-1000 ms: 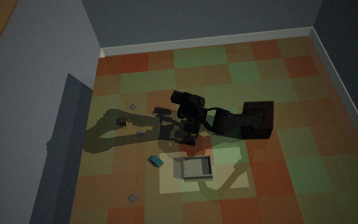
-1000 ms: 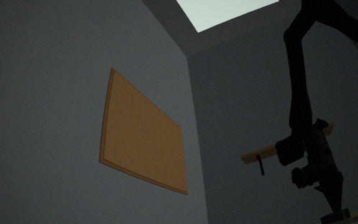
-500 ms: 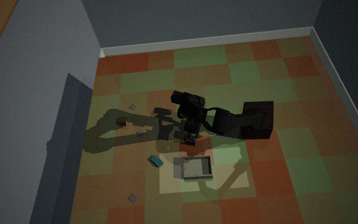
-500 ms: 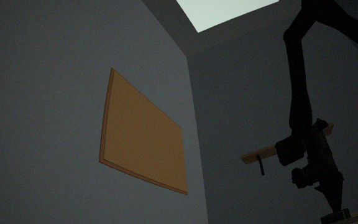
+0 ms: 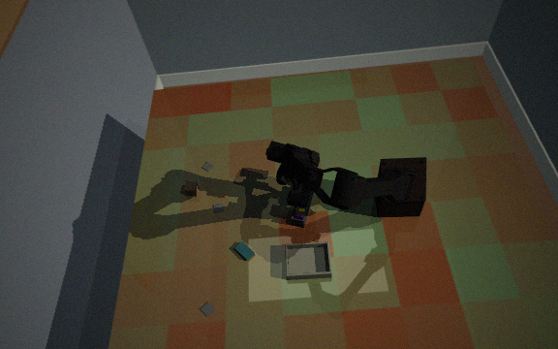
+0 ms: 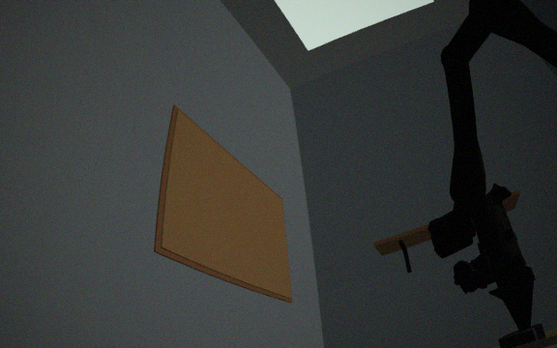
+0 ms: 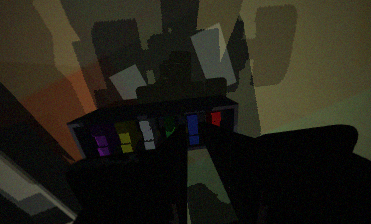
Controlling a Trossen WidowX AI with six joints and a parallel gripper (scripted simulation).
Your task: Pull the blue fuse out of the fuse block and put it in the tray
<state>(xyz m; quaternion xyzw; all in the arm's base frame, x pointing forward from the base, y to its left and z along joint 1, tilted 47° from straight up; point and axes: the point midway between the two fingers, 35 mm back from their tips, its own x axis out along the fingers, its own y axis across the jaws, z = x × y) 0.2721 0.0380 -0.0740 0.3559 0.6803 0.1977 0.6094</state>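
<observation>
My gripper tip is 1 cm above the blue fuse. The rest, counted from my gripper tip: tan cube (38 cm ahead, 4 cm to the right, 2 cm below); teal block (19 cm ahead, 18 cm to the left, 3 cm below); grey tray (22 cm to the left, 3 cm below, 1 cm behind).
</observation>
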